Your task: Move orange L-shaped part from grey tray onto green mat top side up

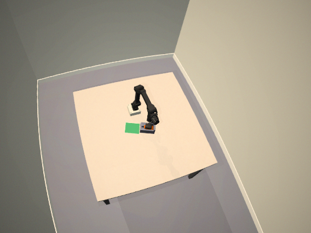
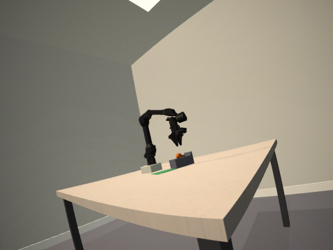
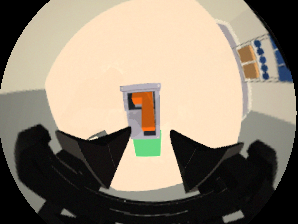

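Right now my gripper tip is 10 mm past the orange L-shaped part, 30 mm to the right of it and 110 mm above it. Also, from my gripper tip: green mat (80 mm behind, 130 mm to the right, 160 mm below).
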